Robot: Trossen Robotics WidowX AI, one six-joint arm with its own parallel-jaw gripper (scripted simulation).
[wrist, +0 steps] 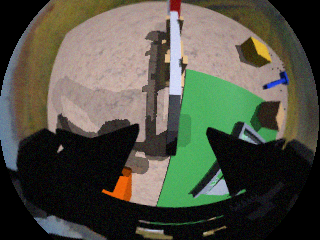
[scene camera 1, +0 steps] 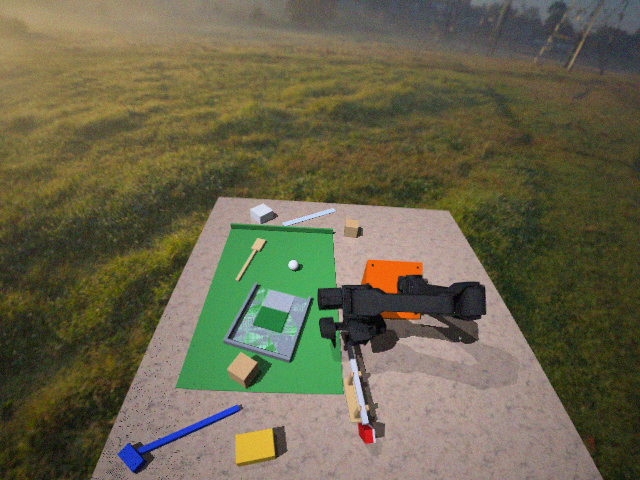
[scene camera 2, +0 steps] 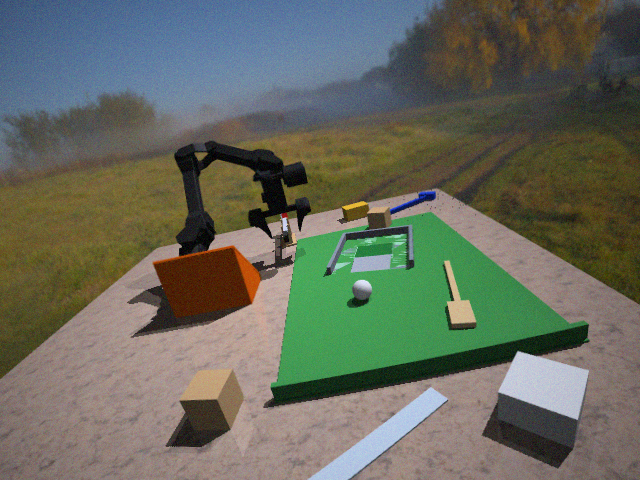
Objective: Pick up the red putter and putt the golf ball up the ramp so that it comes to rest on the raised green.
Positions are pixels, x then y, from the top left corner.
The gripper shows in the wrist view, in scene camera 1 [349, 345] and in scene camera 2. One and the same spot on the gripper: [scene camera 2: 263, 226] is [wrist: 113, 188].
